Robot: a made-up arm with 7 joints.
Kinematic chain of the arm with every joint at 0, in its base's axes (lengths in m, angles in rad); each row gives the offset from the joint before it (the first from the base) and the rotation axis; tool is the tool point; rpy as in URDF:
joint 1: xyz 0.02 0 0.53 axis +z
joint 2: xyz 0 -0.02 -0.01 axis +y
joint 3: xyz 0.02 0 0.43 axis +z
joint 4: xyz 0.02 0 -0.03 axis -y
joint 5: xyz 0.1 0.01 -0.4 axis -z
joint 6: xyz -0.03 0 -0.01 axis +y
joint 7: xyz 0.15 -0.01 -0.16 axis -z
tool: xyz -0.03 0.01 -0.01 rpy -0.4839 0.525 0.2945
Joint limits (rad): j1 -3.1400..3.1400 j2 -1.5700..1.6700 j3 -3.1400..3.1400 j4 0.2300..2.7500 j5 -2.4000..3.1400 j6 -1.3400..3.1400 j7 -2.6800..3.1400
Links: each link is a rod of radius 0.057 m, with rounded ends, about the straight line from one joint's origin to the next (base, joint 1, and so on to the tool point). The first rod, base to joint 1, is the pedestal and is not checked.
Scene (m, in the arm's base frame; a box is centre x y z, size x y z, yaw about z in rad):
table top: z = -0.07
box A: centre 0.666 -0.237 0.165 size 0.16 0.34 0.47 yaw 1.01
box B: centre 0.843 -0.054 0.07 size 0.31 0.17 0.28 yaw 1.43
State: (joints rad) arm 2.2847 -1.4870 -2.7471 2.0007 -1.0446 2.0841 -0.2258
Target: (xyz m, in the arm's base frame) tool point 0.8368 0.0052 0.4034
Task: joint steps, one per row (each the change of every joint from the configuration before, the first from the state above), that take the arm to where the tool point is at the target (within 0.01 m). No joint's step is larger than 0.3 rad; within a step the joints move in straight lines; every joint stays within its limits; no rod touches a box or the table.
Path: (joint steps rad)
1: -0.0850 0.1100 -0.0982 -0.0967 -0.2013 -0.2953 0.2318
2: -0.0850 0.1100 -0.0983 -0.0968 -0.2014 -0.2953 0.2317
3: -0.0851 0.1100 -0.0982 -0.0967 -0.2013 -0.2953 0.2318
4: -0.0850 0.1101 -0.0982 -0.0967 -0.2014 -0.2953 0.2317
5: 0.1362 0.0441 0.1260 0.0729 0.1804 0.2526 -0.1830
6: 0.1361 0.0442 0.1260 0.0730 0.1804 0.2525 -0.1831
7: 0.1362 0.0442 0.1260 0.0730 0.1804 0.2526 -0.1831
8: 0.1361 0.0441 0.1260 0.0730 0.1804 0.2525 -0.1831
9: 0.1362 0.0442 0.1259 0.0729 0.1804 0.2526 -0.1831
10: 0.1393 -0.1803 0.0878 0.1090 -0.0589 -0.2082 -0.0050
11: 0.1393 -0.1802 0.0878 0.1090 -0.0589 -0.2082 -0.0049

